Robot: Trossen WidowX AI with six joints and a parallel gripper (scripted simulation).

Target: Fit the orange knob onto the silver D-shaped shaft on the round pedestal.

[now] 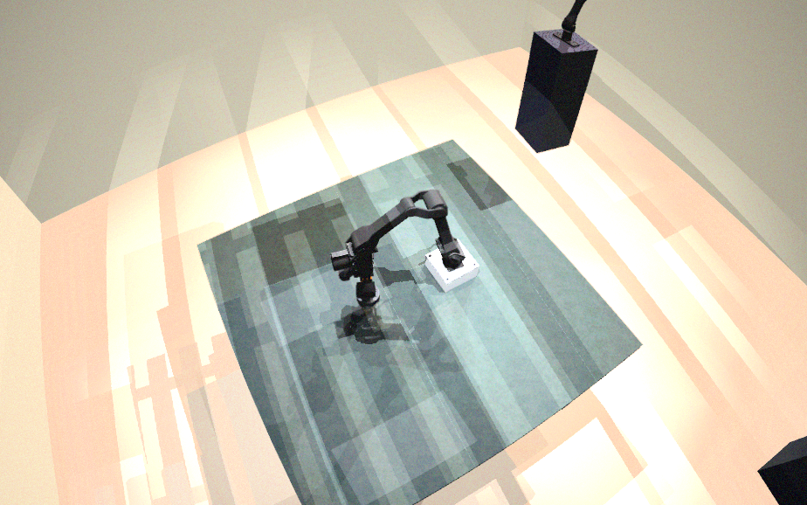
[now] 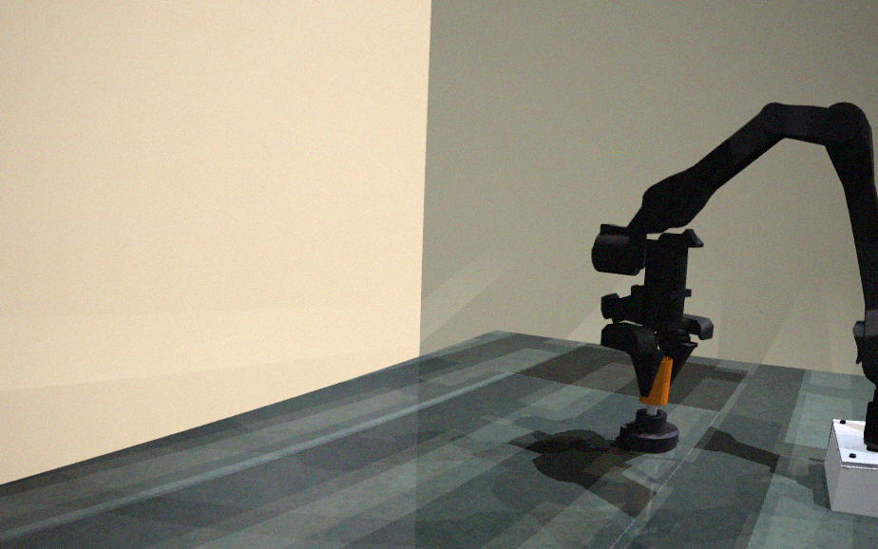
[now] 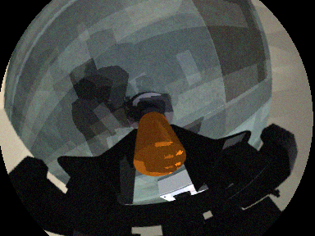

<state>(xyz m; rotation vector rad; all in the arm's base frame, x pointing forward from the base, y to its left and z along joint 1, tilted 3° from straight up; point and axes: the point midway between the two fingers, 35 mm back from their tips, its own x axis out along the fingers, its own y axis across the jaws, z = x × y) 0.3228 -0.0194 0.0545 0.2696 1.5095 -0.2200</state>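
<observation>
Now: gripper tip 3 cm below the orange knob. The rest, counted from my gripper tip: dark round pedestal 4 cm below.
</observation>
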